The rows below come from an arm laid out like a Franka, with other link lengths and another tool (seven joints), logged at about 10 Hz.
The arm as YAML. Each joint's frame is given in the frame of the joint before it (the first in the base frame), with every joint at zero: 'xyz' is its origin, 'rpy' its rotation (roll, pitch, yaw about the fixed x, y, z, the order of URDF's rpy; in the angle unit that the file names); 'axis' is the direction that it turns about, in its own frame. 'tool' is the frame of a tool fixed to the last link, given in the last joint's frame.
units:
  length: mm
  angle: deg
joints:
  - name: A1
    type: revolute
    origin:
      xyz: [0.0, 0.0, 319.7]
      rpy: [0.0, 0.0, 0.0]
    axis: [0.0, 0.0, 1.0]
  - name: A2
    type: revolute
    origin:
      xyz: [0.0, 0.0, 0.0]
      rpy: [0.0, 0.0, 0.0]
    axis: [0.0, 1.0, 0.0]
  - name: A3
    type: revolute
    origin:
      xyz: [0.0, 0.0, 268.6]
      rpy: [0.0, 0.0, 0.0]
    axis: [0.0, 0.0, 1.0]
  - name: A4
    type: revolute
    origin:
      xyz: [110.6, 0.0, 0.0]
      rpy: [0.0, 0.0, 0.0]
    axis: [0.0, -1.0, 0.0]
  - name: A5
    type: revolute
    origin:
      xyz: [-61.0, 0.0, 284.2]
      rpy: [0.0, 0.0, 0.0]
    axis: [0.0, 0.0, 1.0]
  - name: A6
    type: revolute
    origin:
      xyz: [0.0, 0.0, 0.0]
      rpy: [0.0, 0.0, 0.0]
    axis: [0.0, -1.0, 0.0]
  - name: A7
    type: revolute
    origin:
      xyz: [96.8, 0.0, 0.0]
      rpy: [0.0, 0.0, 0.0]
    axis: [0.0, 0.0, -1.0]
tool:
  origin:
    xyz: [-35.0, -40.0, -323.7]
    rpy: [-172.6, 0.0, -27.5]
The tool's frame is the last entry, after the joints.
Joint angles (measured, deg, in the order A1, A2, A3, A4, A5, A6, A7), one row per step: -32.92 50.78 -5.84 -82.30 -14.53 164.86 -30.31; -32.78 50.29 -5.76 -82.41 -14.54 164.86 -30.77; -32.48 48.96 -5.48 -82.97 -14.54 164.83 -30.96; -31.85 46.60 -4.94 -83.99 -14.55 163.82 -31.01; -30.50 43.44 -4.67 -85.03 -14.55 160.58 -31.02; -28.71 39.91 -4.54 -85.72 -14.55 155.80 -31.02; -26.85 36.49 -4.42 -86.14 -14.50 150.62 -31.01; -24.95 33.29 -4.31 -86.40 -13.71 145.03 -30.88; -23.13 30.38 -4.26 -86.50 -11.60 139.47 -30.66; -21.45 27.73 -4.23 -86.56 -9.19 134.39 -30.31; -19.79 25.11 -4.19 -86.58 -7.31 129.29 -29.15; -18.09 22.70 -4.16 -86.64 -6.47 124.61 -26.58; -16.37 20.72 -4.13 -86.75 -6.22 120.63 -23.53
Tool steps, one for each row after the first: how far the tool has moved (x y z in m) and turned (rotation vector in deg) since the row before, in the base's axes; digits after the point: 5 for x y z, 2 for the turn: 0.00360 0.00110 0.00577 -0.32 -0.16 0.57; 0.00706 0.00421 0.01264 -0.26 -0.68 0.59; 0.00903 0.01030 0.01809 0.08 -0.48 0.72; 0.00601 0.01589 0.01991 0.44 0.90 0.67; 0.00364 0.01947 0.02196 0.59 1.69 0.65; 0.00124 0.02086 0.02134 0.68 1.88 0.58; -0.00242 0.02356 0.01748 1.44 1.94 0.06; -0.00474 0.02633 0.01353 2.56 1.48 -0.62; -0.00524 0.02744 0.01171 2.89 1.14 -0.66; -0.00745 0.02818 0.01207 2.76 1.21 -0.96; -0.00939 0.02661 0.01175 2.14 1.23 -1.67; -0.00941 0.02457 0.00941 1.55 1.24 -1.79
